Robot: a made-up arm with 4 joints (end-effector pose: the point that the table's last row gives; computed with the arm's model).
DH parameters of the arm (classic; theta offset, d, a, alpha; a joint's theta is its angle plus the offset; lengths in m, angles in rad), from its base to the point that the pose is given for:
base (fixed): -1.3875 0 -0.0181 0
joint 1: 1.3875 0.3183 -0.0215 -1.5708
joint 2: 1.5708 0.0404 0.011 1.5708
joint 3: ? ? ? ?
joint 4: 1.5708 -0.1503 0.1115 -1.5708
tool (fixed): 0 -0.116 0 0
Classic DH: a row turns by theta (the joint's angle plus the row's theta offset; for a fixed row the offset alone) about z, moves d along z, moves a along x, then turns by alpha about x.
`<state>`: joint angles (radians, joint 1 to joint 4).
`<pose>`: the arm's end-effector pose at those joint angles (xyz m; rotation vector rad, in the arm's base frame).
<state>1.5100 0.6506 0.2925 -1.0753</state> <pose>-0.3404 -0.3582 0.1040 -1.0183 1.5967 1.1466</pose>
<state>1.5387 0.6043 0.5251 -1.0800</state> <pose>-0.4093 -0.3136 0.1479 -0.8024 1.7376 1.2317</pose>
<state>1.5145 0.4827 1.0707 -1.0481</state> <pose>-0.5216 -0.1640 0.3104 -0.1379 1.9906 1.3695</pose>
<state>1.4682 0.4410 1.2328 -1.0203</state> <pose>-0.5341 -0.1022 0.3694 0.1211 2.0178 1.3783</pose>
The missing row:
joint 3: 0 -0.119 0.2953 1.5708
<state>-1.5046 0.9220 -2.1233 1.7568</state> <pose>-0.1864 0.0848 0.3069 -0.5808 -0.0154 0.6527</pose>
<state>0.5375 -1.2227 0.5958 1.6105</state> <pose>-0.0993 0.2696 0.2856 1.5128 -2.3880 -0.0445</pose>
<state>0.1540 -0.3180 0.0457 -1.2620</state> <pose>-0.1044 0.2151 -0.1612 -0.0394 0.9449 0.1761</pose>
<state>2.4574 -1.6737 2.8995 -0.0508</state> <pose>0.3470 -0.2607 0.2607 -0.6711 -1.2991 -0.7428</pose>
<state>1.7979 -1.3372 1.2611 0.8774</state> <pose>-0.3379 -0.1173 0.3692 2.6971 -0.0011 1.0705</pose>
